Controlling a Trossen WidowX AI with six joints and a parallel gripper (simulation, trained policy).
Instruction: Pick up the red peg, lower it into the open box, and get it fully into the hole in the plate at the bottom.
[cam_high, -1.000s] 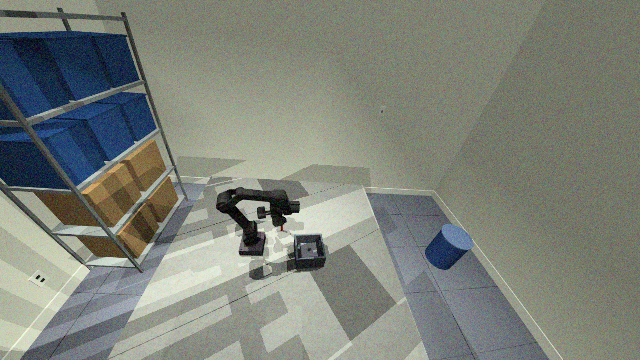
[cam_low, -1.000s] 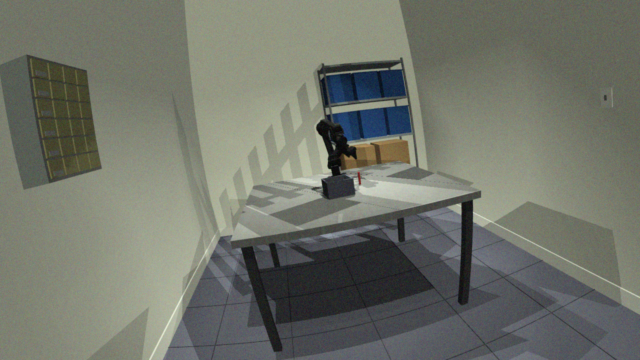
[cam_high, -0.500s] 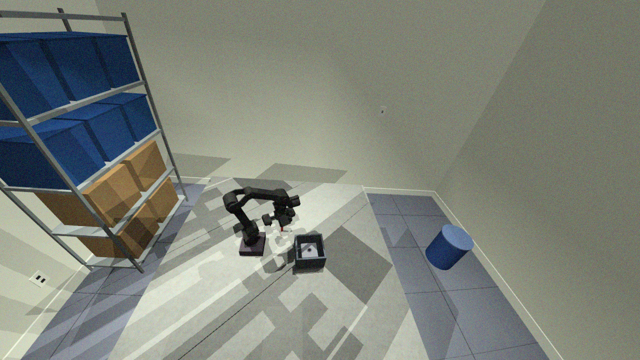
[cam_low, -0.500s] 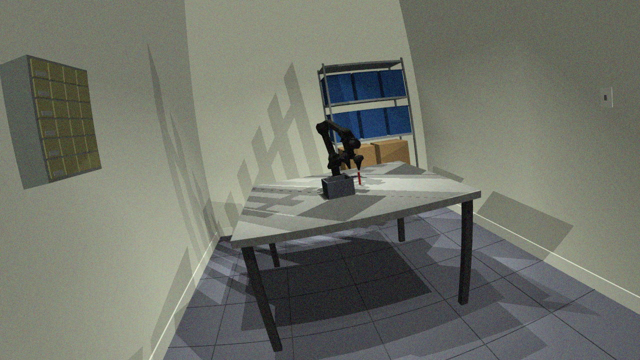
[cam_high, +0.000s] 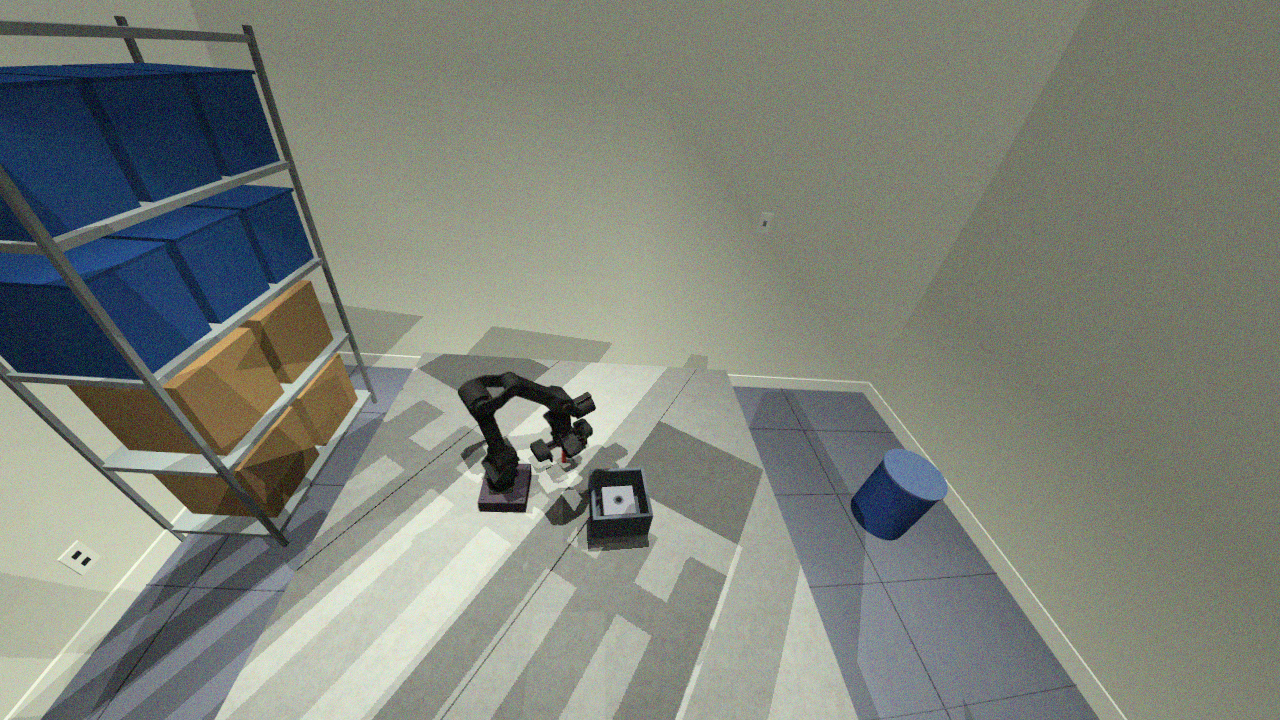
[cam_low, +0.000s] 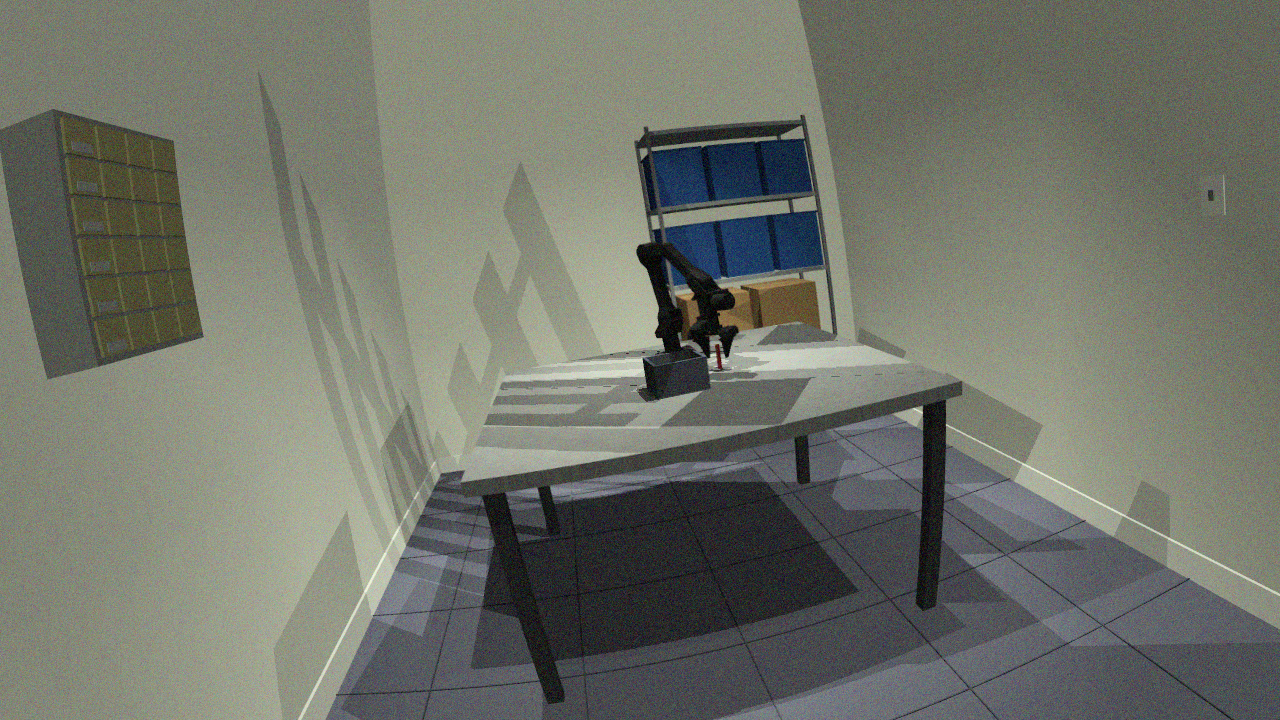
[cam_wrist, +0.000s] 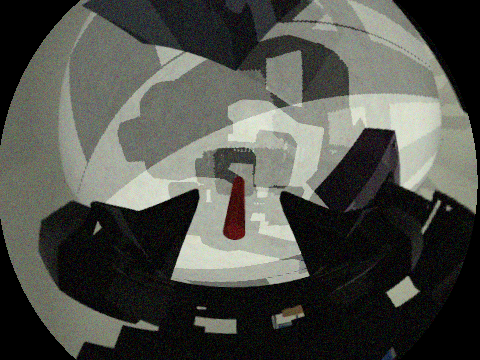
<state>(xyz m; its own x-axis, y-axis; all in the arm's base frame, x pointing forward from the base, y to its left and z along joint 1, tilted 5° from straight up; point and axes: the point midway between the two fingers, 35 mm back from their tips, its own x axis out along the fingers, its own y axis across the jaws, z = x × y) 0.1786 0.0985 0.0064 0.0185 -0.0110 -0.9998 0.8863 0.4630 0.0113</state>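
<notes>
The red peg is right at my gripper tip. Round my gripper tip: dark box (190 mm to the right, 150 mm ahead, 10 mm below); then pale plate (190 mm to the right, 150 mm ahead, 10 mm above).
</notes>
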